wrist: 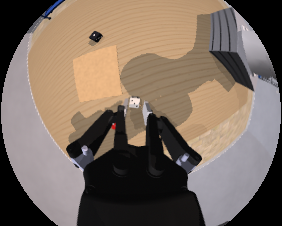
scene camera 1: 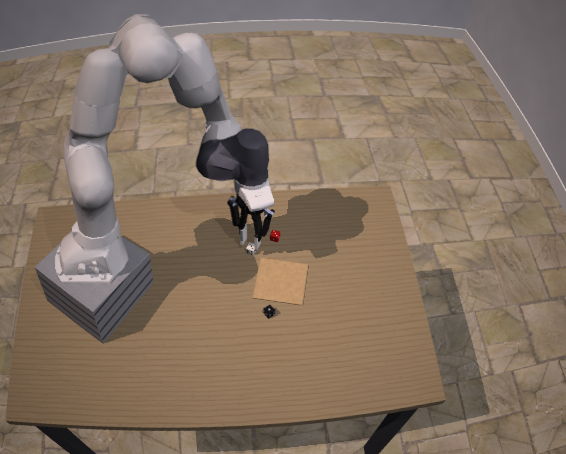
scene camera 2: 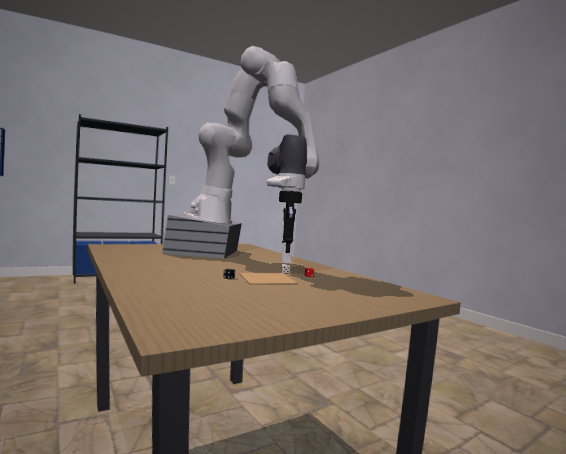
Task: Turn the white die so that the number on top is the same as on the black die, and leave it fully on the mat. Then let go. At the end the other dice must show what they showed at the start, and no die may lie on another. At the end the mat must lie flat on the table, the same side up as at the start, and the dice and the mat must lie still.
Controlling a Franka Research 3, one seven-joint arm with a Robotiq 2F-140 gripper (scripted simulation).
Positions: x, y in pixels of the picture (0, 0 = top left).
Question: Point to a tan mat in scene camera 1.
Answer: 280, 281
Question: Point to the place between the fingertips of my gripper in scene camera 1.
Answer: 250, 243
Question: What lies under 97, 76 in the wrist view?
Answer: A tan mat.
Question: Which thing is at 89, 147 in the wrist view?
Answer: My gripper.
